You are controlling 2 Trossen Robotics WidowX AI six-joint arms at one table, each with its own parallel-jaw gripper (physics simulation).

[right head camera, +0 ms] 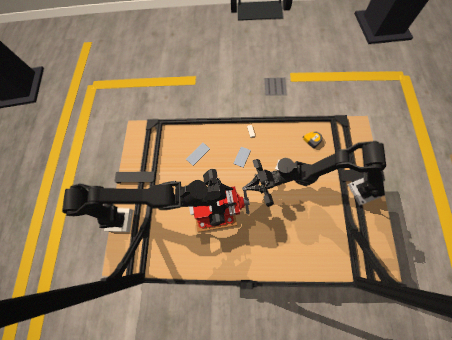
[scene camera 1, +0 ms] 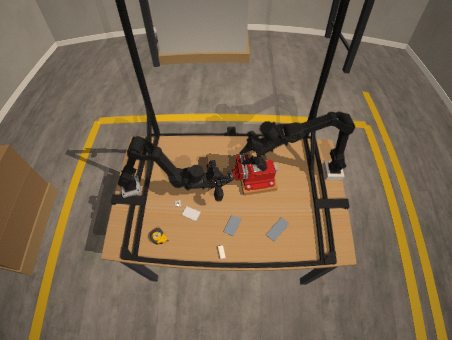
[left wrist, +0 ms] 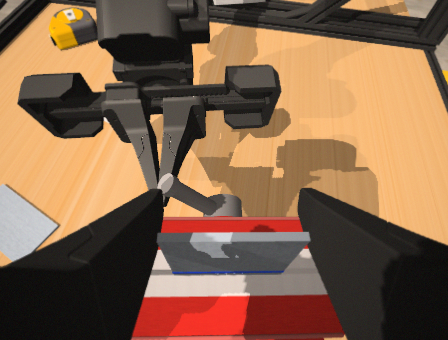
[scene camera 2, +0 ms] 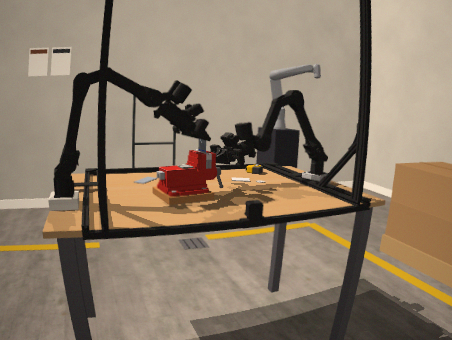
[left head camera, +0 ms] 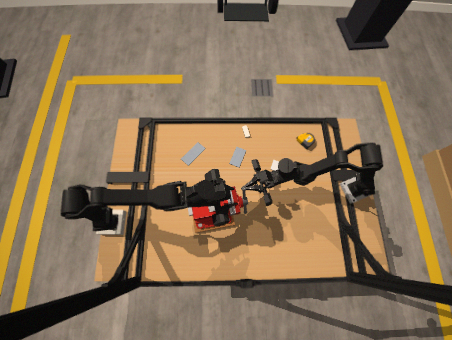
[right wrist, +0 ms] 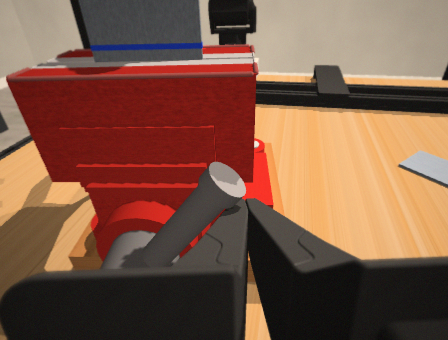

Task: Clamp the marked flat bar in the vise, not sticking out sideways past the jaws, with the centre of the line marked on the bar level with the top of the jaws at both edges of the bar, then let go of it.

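Frame: origin at the left arm's base, x right, y ahead, z up, level; centimetres.
Seen in the pictures: left gripper, between the fingertips: [right head camera: 234,196] [scene camera 1: 240,158] [left wrist: 231,199] [scene camera 2: 206,139] [left head camera: 235,196]; right gripper, between the fingertips: [right head camera: 242,189] [scene camera 1: 233,178] [left wrist: 160,206] [left head camera: 241,188] [right wrist: 244,209]; left arm's base, origin of its link: [right head camera: 116,219] [scene camera 1: 334,168] [scene camera 2: 63,194] [left head camera: 109,221]; right arm's base, origin of its link: [right head camera: 366,189] [scene camera 1: 130,185] [scene camera 2: 316,173] [left head camera: 356,188].
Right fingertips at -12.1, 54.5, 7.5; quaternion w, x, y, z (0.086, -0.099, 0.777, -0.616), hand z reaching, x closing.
Pixels of each thing's middle, then the offset from my right fingertips to it, as dx, dy, dz. "spot": a spot on its surface instead.
- marked flat bar, middle of its body: [left wrist: 228,265] [right wrist: 144,34] [scene camera 2: 202,148] +5.4, -4.6, +5.5
- grey vise handle, a spot on its surface: [right wrist: 187,220] [left wrist: 187,186] spot: +1.7, +1.6, +0.6
- white block, middle of its body: [left head camera: 245,131] -31.9, +4.2, -10.6
- yellow tape measure, middle of its body: [left wrist: 69,23] [scene camera 1: 158,237] [scene camera 2: 255,167] [right head camera: 313,137] [left head camera: 306,138] -27.2, +33.6, -8.8
- white card, middle of its body: [scene camera 1: 191,213] -13.3, +19.6, -10.9
- small white piece, middle of its body: [scene camera 1: 177,203] -8.1, +26.7, -11.0
The marked flat bar [scene camera 2: 202,144] [left wrist: 233,255] [right wrist: 145,25] is grey and upright, its lower end between the jaws of the red vise [scene camera 1: 260,181] [scene camera 2: 185,179] [right wrist: 150,105]. In the right wrist view its blue line runs roughly parallel to the jaw tops and slightly above them. The bar lies within the jaws' width. My left gripper [left wrist: 231,199] is shut on the bar's side edges, above the vise. My right gripper [left wrist: 160,206] [right wrist: 244,209] is shut and empty, its tips beside the raised end of the grey vise handle [left wrist: 190,196] [right wrist: 187,220]. Contact there is unclear.
Two grey plates [left head camera: 193,153] [left head camera: 238,157], a white block [left head camera: 246,131] and a yellow tape measure [left head camera: 306,140] lie beyond the vise. A white card [scene camera 1: 191,213] and a small white piece [scene camera 1: 177,203] lie near the right arm. A black frame [left head camera: 240,120] surrounds the work area.
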